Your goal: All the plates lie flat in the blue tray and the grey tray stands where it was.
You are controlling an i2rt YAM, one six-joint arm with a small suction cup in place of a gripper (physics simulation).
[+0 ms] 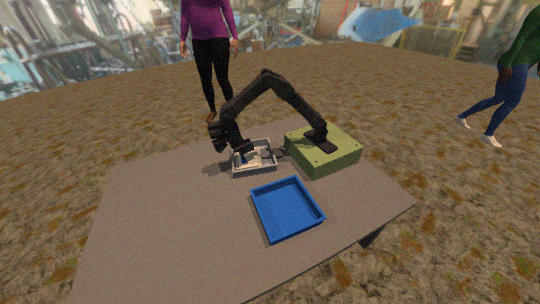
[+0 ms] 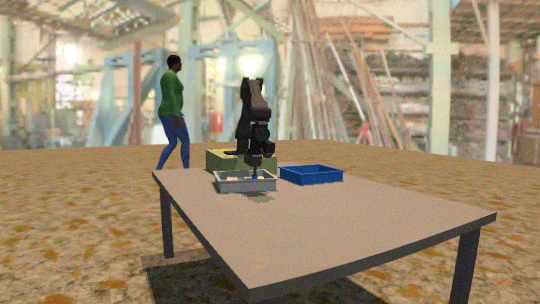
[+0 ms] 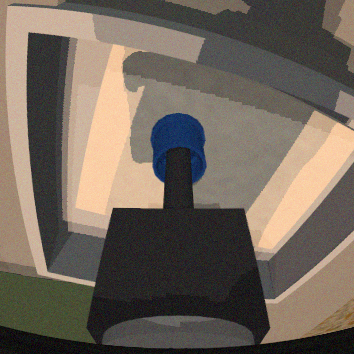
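Seen in the pictures: hand, tool point: (image 1: 244,162) (image 2: 254,183) (image 3: 177,130); arm's base, link origin: (image 1: 319,141) (image 2: 242,153).
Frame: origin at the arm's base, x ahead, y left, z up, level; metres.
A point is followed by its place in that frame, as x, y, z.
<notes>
The grey tray (image 1: 254,169) {0.363, -0.045, -0.055} (image 2: 245,186) {0.416, -0.206, -0.080} (image 3: 21,140) {0.396, -0.064, -0.051} stands on the table beside the arm's green base. A cream square plate (image 1: 252,163) {0.348, -0.104, -0.068} (image 3: 232,147) {0.370, -0.174, -0.072} lies flat inside it. My suction cup (image 1: 243,160) (image 2: 254,176) (image 3: 178,140), blue at the tip, is lowered into the grey tray. It sits on the middle of the plate, below the tray's rim. The blue tray (image 1: 296,230) {0.367, 0.312, -0.052} (image 2: 311,177) {0.435, 0.119, -0.071} lies empty nearer the table's front, a short way from the grey tray. Whether more plates lie under the top one is hidden.
The green base block (image 1: 324,158) {0.066, 0.110, -0.004} (image 2: 222,160) {0.109, -0.167, -0.015} (image 3: 35,298) {0.134, 0.052, -0.069} stands just behind the trays. A person in purple (image 1: 207,37) stands past the table's far edge. A person in green (image 1: 506,82) (image 2: 171,113) walks farther off.
</notes>
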